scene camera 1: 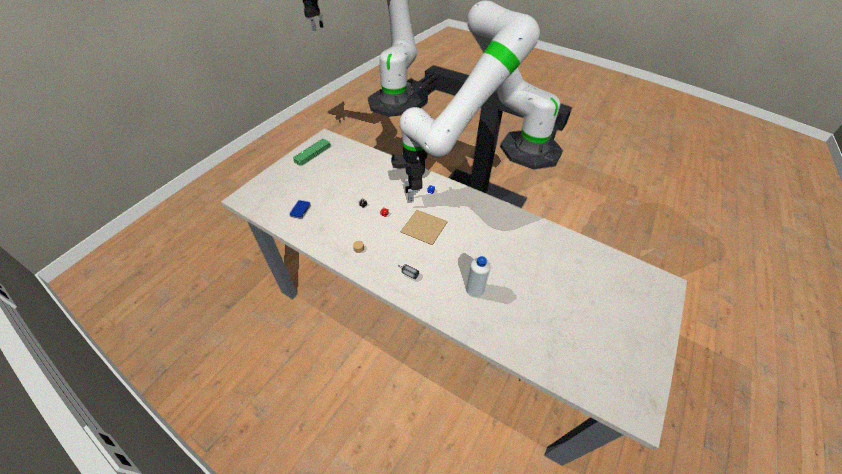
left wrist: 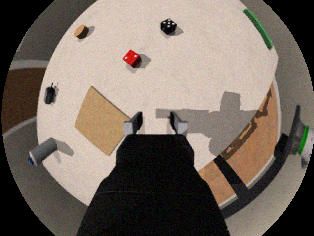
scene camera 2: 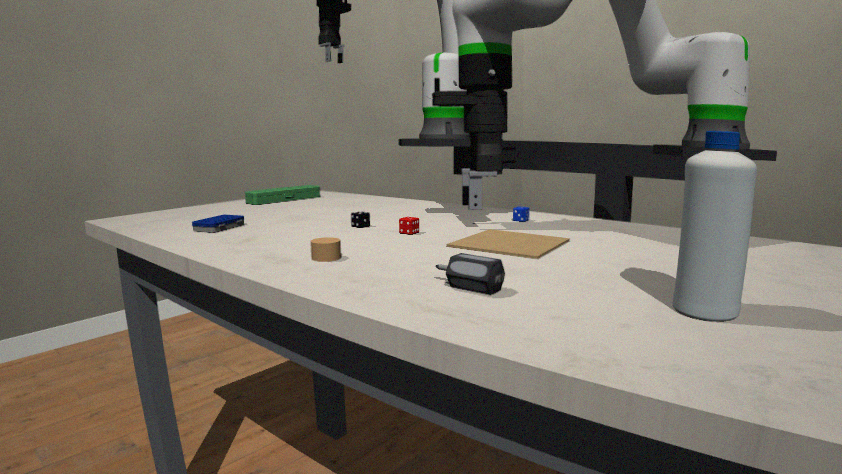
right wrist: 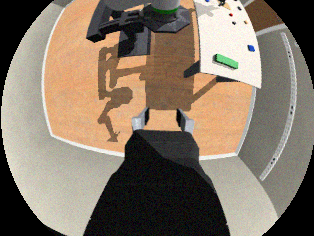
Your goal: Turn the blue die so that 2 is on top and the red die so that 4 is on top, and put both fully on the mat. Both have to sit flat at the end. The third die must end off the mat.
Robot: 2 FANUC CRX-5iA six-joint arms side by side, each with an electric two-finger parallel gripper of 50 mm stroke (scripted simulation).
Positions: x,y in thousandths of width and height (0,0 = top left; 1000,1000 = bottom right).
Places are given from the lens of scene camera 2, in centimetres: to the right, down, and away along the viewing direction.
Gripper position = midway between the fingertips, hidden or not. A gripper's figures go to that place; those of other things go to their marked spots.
my left gripper (scene camera 2: 560,438): 9, -5, 89
my right gripper (scene camera 2: 397,132): -30, -61, 171
